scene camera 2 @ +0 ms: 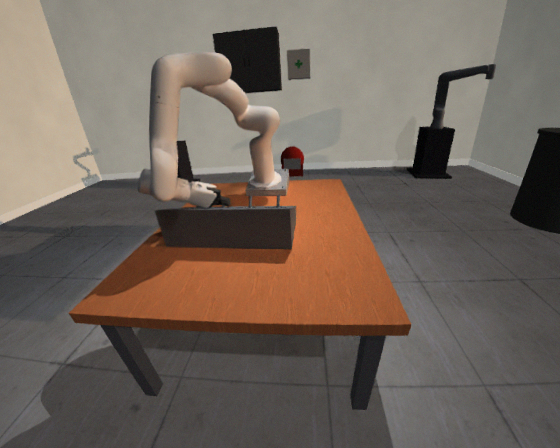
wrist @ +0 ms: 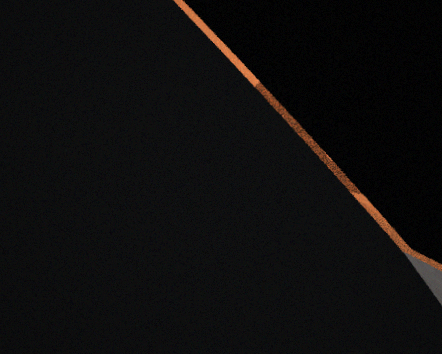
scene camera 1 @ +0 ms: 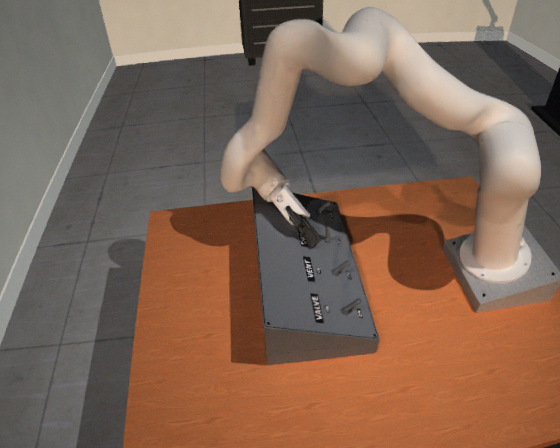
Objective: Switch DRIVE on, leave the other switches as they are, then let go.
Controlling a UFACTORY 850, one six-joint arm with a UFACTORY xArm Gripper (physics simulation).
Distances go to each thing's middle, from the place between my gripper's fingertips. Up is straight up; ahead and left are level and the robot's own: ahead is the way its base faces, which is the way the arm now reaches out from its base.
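Labels:
With the grey sloped switch panel point(scene camera 1: 303, 299) as the reference, my hand is 40 mm above it, 20 mm to the right of it and 30 mm short of it.

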